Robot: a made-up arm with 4 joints. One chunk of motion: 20 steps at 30 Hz.
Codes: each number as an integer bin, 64 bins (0 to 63) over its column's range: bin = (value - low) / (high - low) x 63, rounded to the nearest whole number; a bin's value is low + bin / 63 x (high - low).
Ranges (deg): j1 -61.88..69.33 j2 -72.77..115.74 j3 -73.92..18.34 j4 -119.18..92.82
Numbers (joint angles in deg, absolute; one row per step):
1: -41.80 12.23 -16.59 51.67
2: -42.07 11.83 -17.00 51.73
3: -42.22 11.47 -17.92 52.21
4: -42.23 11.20 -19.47 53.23
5: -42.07 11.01 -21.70 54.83
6: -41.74 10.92 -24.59 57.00
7: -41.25 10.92 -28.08 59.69
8: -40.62 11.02 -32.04 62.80
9: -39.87 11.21 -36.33 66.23
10: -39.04 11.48 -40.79 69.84
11: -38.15 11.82 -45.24 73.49
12: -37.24 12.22 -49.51 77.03
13: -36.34 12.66 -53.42 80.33
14: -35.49 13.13 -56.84 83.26
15: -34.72 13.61 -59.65 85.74
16: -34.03 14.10 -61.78 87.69
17: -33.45 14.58 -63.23 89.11
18: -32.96 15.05 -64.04 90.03
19: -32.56 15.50 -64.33 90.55
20: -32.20 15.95 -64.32 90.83
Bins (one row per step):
1: 10 28 39 51
2: 10 28 39 51
3: 9 28 38 51
4: 9 28 37 51
5: 10 28 36 52
6: 10 28 34 52
7: 10 28 31 53
8: 10 28 29 54
9: 11 28 26 55
10: 11 28 23 56
11: 11 28 20 57
12: 12 28 17 58
13: 12 29 14 59
14: 13 29 12 60
15: 13 29 10 61
16: 13 29 8 61
17: 14 29 7 62
18: 14 29 7 62
19: 14 29 7 62
20: 14 30 7 62

